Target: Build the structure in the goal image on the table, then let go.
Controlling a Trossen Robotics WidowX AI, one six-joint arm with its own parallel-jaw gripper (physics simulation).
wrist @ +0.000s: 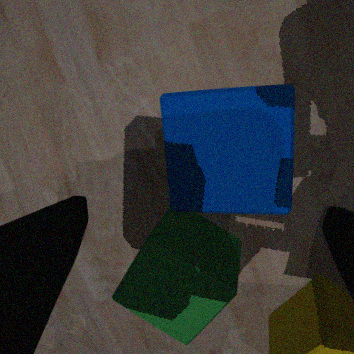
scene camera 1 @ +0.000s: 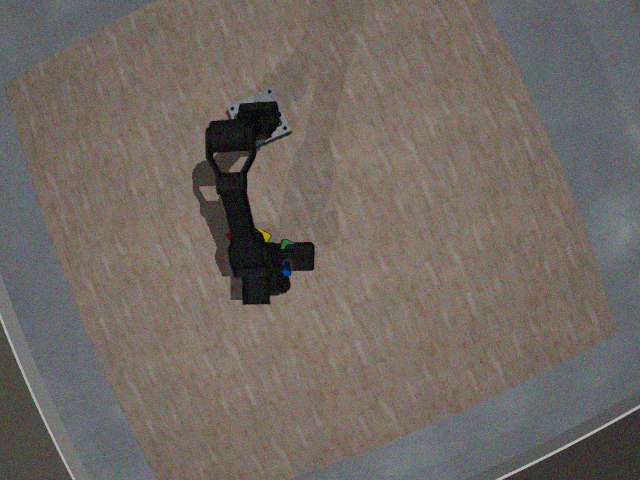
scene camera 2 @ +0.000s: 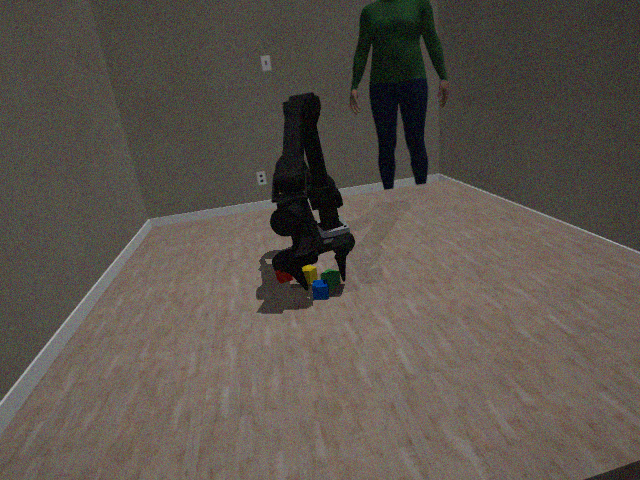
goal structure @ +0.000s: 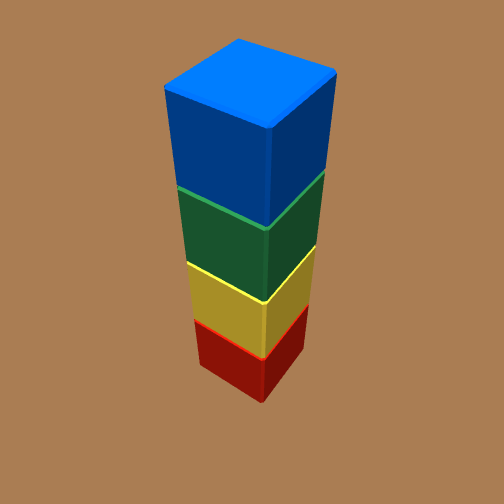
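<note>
A blue cube (scene camera 1: 286, 269) (scene camera 2: 320, 292) (wrist: 235, 145) sits on the table, with a green cube (scene camera 1: 285, 243) (scene camera 2: 331, 277) (wrist: 185, 265) close beside it; whether they touch is unclear. A yellow cube (scene camera 1: 265, 236) (scene camera 2: 310, 271) (wrist: 292, 320) is partly hidden; whether it is tilted is unclear. A red cube (scene camera 1: 229, 236) (scene camera 2: 282, 277) shows in part, apart from the yellow one, and does not show in the wrist view. My gripper (scene camera 2: 324, 284) (wrist: 208, 213) is open and low, its fingers on either side of the green and blue cubes. The yellow cube is near one finger.
The arm (scene camera 1: 238, 206) (scene camera 2: 305, 180) hides much of the cubes from above. Its grey base plate (scene camera 1: 269, 97) is fixed on the wood-grained table (scene camera 1: 439, 232) (scene camera 2: 361, 387). A standing person (scene camera 2: 398, 56) is in the background.
</note>
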